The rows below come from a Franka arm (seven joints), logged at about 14 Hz.
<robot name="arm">
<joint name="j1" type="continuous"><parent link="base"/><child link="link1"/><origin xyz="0.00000 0.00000 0.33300" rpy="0.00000 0.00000 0.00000"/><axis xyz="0 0 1"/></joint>
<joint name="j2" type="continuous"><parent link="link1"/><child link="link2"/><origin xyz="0.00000 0.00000 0.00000" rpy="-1.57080 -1.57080 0.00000"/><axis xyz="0 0 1"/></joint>
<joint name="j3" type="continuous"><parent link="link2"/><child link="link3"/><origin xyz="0.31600 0.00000 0.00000" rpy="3.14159 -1.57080 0.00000"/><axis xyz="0 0 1"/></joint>
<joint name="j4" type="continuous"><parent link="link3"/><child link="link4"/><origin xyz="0.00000 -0.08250 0.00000" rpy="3.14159 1.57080 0.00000"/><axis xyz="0 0 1"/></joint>
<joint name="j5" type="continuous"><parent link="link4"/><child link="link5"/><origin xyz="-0.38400 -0.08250 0.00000" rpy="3.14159 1.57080 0.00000"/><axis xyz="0 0 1"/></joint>
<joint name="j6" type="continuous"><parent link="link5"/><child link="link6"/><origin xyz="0.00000 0.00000 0.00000" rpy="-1.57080 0.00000 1.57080"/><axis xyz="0 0 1"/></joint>
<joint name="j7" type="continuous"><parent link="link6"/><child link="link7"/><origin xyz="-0.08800 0.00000 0.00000" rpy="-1.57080 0.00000 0.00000"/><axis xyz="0 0 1"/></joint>
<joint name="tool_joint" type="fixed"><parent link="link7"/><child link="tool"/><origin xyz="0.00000 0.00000 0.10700" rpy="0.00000 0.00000 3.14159"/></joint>
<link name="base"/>
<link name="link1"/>
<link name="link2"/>
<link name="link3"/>
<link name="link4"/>
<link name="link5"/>
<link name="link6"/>
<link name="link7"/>
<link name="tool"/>
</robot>
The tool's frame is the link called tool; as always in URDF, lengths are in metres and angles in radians. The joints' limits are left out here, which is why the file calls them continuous.
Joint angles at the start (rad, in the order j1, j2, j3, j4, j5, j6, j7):
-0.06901 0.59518 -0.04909 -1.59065 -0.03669 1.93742 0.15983
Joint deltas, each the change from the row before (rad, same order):
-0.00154 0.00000 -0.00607 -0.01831 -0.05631 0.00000 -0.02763
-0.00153 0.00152 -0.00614 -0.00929 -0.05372 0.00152 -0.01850
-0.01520 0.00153 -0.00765 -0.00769 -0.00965 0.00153 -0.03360
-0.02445 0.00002 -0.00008 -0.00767 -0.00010 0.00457 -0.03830
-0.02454 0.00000 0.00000 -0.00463 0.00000 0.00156 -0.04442
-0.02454 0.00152 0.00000 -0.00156 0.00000 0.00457 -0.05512
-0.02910 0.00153 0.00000 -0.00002 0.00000 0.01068 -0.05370
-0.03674 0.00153 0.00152 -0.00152 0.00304 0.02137 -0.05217
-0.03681 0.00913 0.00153 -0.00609 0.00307 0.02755 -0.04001
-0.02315 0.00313 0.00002 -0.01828 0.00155 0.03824 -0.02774
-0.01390 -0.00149 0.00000 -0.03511 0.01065 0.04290 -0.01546
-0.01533 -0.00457 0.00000 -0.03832 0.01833 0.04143 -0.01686
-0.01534 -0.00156 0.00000 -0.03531 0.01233 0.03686 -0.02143
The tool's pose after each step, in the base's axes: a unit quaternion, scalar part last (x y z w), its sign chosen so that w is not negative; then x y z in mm. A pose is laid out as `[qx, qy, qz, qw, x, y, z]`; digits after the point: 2 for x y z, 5 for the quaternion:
[0.98423, -0.10252, -0.13234, 0.05716, 655.30, -85.12, 262.17]
[0.98366, -0.08349, -0.13772, 0.08049, 651.92, -93.12, 258.02]
[0.98328, -0.07510, -0.14383, 0.08270, 647.54, -107.88, 254.25]
[0.98359, -0.06789, -0.14789, 0.07787, 643.03, -123.47, 251.34]
[0.98402, -0.05791, -0.15199, 0.07245, 638.64, -139.03, 249.53]
[0.98492, -0.04257, -0.15401, 0.06634, 635.03, -154.59, 248.15]
[0.98604, -0.02997, -0.15217, 0.06053, 631.50, -173.09, 247.70]
[0.98768, -0.02153, -0.14540, 0.05372, 627.14, -195.31, 247.17]
[0.98871, -0.01850, -0.14087, 0.04753, 620.74, -217.05, 240.18]
[0.98993, -0.01463, -0.13357, 0.04459, 614.62, -230.39, 232.90]
[0.99091, -0.01466, -0.12809, 0.03829, 606.29, -236.07, 222.19]
[0.99191, -0.01757, -0.12231, 0.02900, 596.45, -241.79, 212.32]
[0.99247, -0.01693, -0.11936, 0.02153, 586.15, -247.59, 201.72]

